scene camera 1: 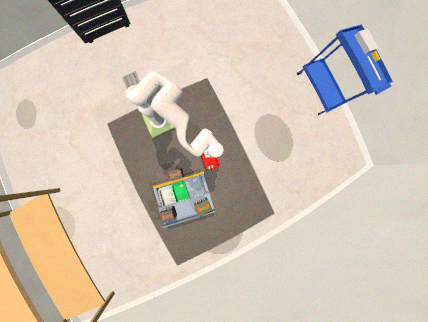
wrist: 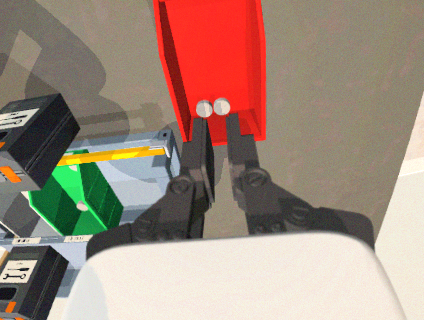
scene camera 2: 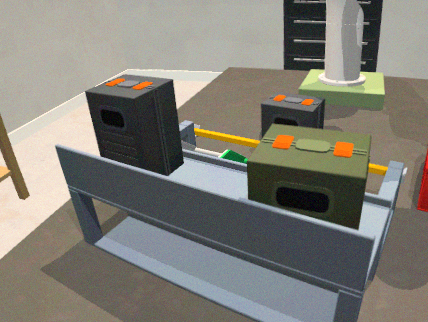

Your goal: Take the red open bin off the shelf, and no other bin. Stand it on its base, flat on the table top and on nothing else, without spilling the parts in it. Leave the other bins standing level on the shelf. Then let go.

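Places are measured from the arm's base along level axes (x ahead, y left, z up), in centimetres.
Pixels of known places: gripper, between the fingertips: (wrist: 219, 134); arm's base, origin of its link: (scene camera 1: 158, 120) (scene camera 2: 341, 80).
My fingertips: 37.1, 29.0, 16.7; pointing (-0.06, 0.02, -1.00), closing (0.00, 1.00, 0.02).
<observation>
Ahead of a thing's pixels: the offset from my fingertips to its top centre, as dx, dy, dz. "pt": to the spot under its first point.
The red open bin @(+2.5, -0.2, -12.5) (scene camera 1: 210, 162) (scene camera 2: 424, 185) (wrist: 215, 50) is off the shelf (scene camera 1: 184, 210) (scene camera 2: 225, 205) (wrist: 142, 177), apart from it, and appears upright on the dark table top. Two round light parts @(pt +9.0, -2.7, -18.7) (wrist: 204, 108) @(pt +9.1, -0.2, -18.7) (wrist: 222, 106) lie inside near one end. My gripper (wrist: 219, 134) is shut with a small gap and empty. Its fingertips show over that end of the bin in the wrist view; their height is hard to tell. The arm hides the gripper in scene camera 1. A green bin @(+21.8, -28.9, -11.9) (scene camera 1: 181, 191) (scene camera 2: 232, 156) (wrist: 102, 195) and a white bin @(+21.7, -39.0, -11.9) (scene camera 1: 166, 196) are on the shelf.
A black case @(+30.9, -39.8, +2.4) (scene camera 1: 167, 216) (scene camera 2: 135, 125) and an olive case @(+33.6, -16.2, -0.1) (scene camera 1: 202, 206) (scene camera 2: 305, 170) stand on the shelf. Another dark case @(+6.7, -27.5, -6.8) (scene camera 1: 175, 174) (scene camera 2: 292, 112) (wrist: 40, 135) stands behind it. A yellow bar @(+11.2, -27.5, -13.5) (scene camera 1: 185, 180) (scene camera 2: 225, 137) (wrist: 115, 156) runs along the shelf's robot-side edge.
</observation>
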